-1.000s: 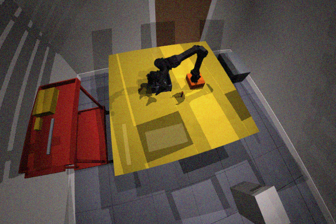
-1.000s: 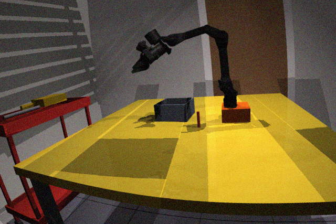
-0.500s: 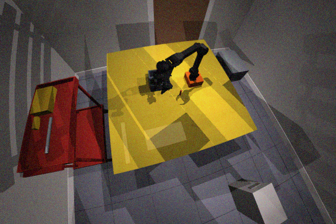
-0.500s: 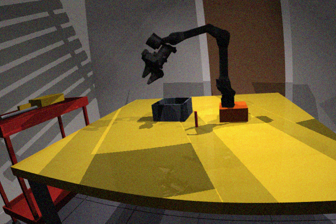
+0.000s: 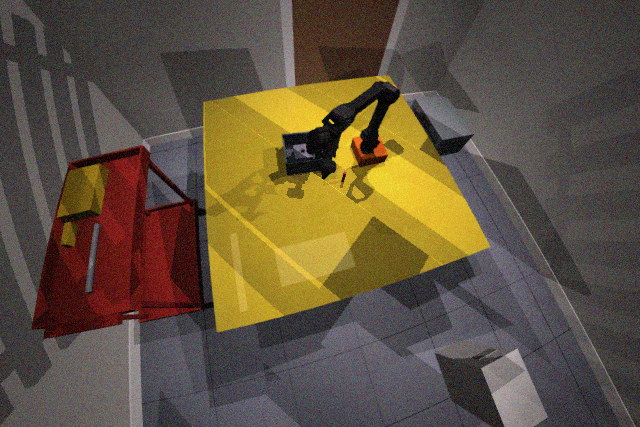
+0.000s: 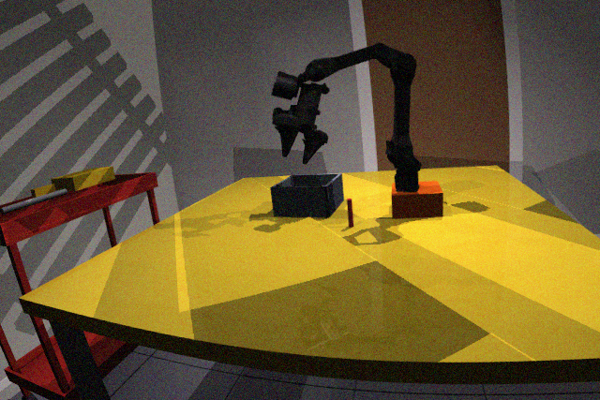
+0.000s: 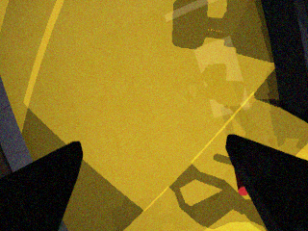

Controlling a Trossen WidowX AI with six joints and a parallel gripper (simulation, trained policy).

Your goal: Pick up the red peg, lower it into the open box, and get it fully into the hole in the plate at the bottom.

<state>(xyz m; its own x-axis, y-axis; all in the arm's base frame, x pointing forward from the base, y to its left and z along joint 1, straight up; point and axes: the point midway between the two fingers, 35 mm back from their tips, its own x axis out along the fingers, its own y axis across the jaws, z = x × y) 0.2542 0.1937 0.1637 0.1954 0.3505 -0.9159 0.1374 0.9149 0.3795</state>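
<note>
My gripper tip is 12 cm past the red peg, 6 cm to the left of it and 16 cm above it. Also, from my gripper tip: pale plate 7 cm ahead, 22 cm to the right, 16 cm below; then dark box 7 cm ahead, 22 cm to the right, 18 cm below.
</note>
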